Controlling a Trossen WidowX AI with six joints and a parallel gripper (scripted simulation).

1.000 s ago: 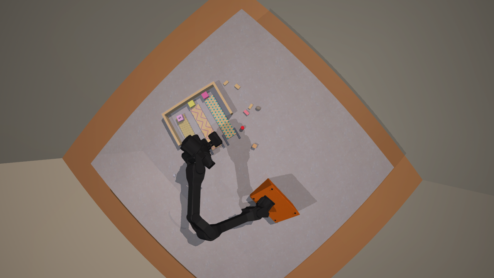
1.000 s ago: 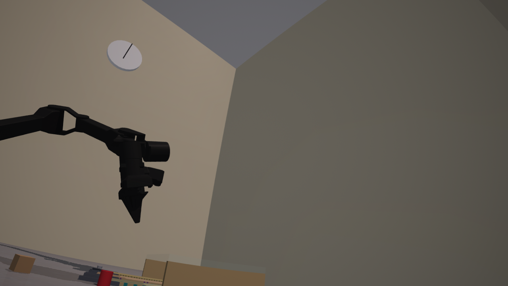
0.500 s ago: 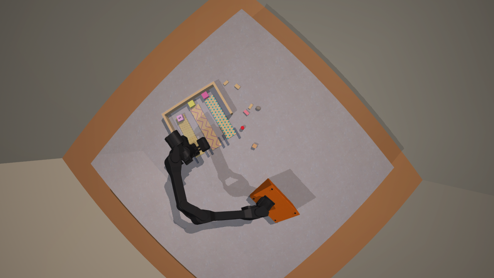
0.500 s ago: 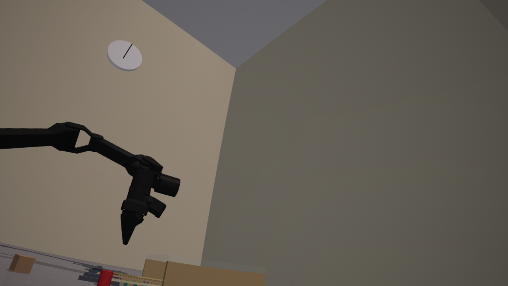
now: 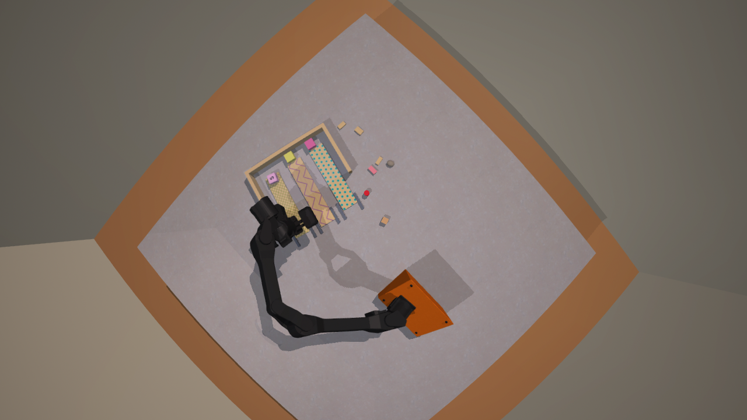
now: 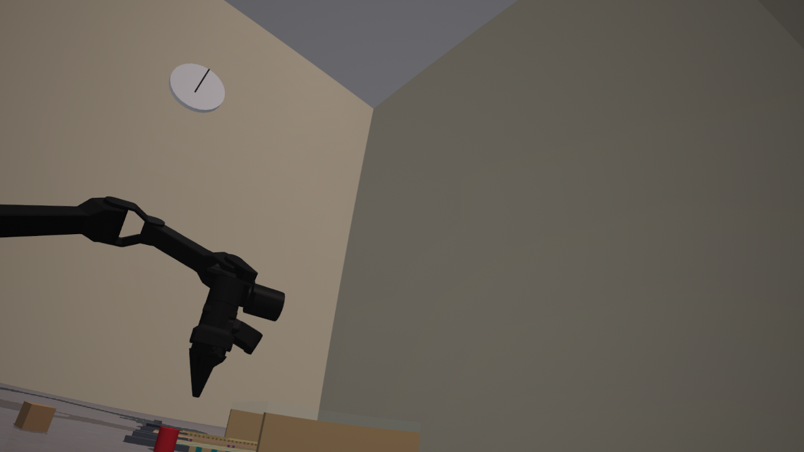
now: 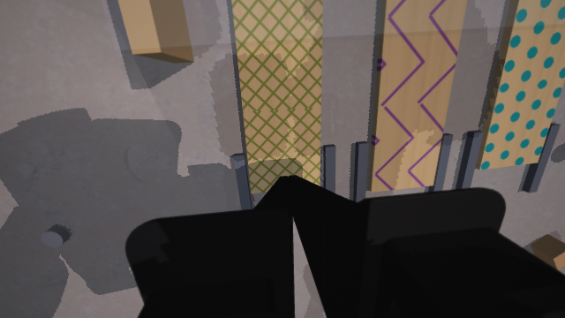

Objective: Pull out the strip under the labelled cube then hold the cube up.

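Now: the lattice strip 8 cm ahead of my gripper tip, 3 cm to the right of it and 6 cm below it. From my gripper tip the other things lie so: pink block 7 cm behind, 32 cm to the right, 5 cm below; grey stone 10 cm behind, 38 cm to the right, 5 cm below; red cylinder 11 cm behind, 25 cm to the right, 5 cm below.
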